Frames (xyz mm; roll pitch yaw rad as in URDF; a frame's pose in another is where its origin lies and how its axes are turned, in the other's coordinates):
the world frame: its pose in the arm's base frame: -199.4 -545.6 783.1 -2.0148 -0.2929 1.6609
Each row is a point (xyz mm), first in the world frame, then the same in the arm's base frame.
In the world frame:
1: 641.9 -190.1 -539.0
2: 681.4 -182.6 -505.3
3: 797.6 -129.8 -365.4
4: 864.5 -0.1 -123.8
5: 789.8 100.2 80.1
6: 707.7 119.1 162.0
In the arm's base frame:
1: 159.2 -13.0 1354.5
2: 128.2 28.3 1345.5
3: 12.1 160.8 1275.9
4: -161.2 273.5 1083.7
5: -299.9 240.8 891.6
6: -359.7 171.6 817.8

